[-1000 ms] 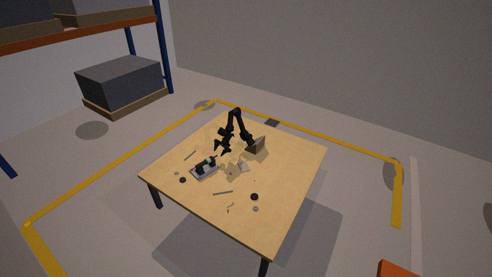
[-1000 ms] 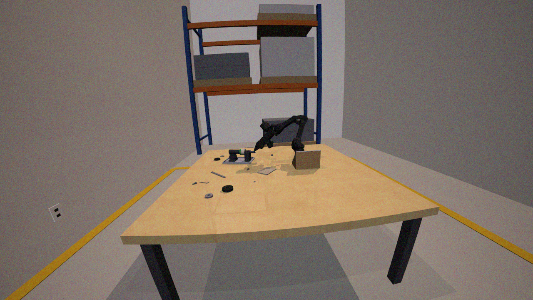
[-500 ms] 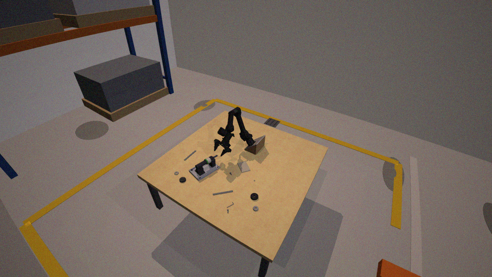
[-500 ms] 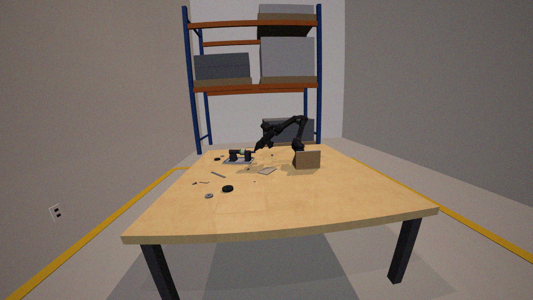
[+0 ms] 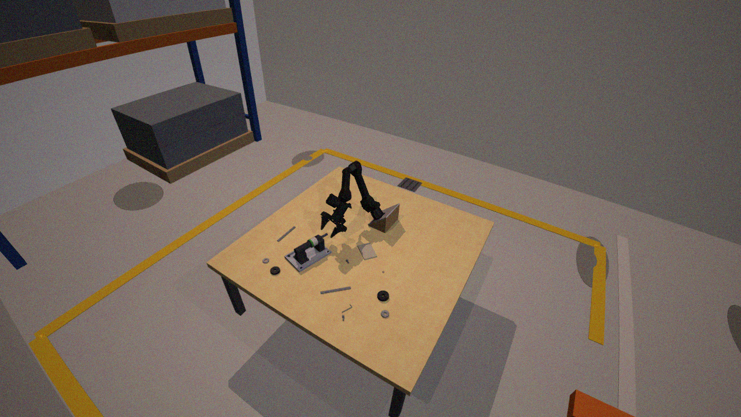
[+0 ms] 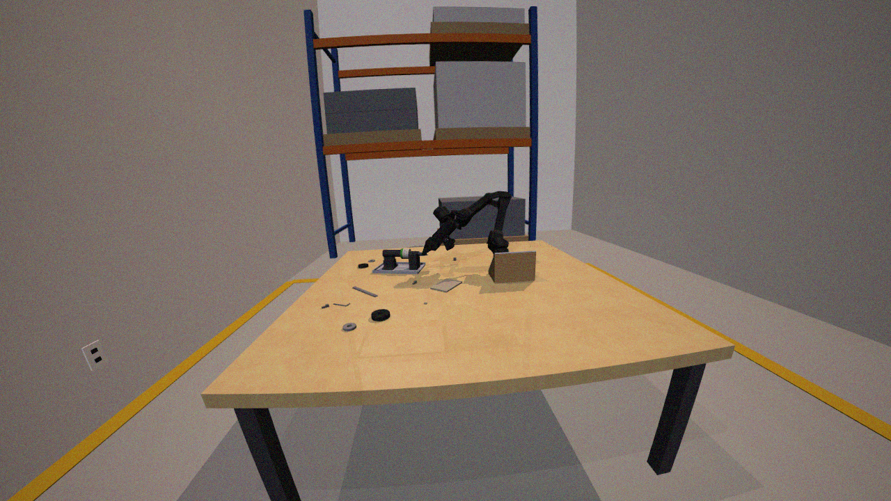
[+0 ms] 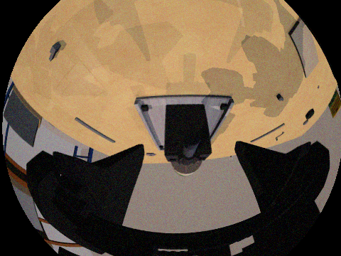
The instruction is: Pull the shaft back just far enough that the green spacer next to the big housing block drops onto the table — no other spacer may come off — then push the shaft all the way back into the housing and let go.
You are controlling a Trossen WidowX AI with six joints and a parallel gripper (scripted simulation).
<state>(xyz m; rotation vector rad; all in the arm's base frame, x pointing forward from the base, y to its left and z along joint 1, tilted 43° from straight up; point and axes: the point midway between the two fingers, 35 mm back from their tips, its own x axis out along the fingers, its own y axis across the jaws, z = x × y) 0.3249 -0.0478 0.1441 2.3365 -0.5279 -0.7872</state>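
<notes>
Now: the shaft 80 mm ahead of my gripper tip, 10 mm to the right of it and 10 mm below it. From my gripper tip the other things lie so: grey plate: 230 mm to the left, 100 mm behind, 80 mm below; black disc: 490 mm to the left, 110 mm ahead, 80 mm below; hex key: 390 mm to the left, 270 mm ahead, 80 mm below.
</notes>
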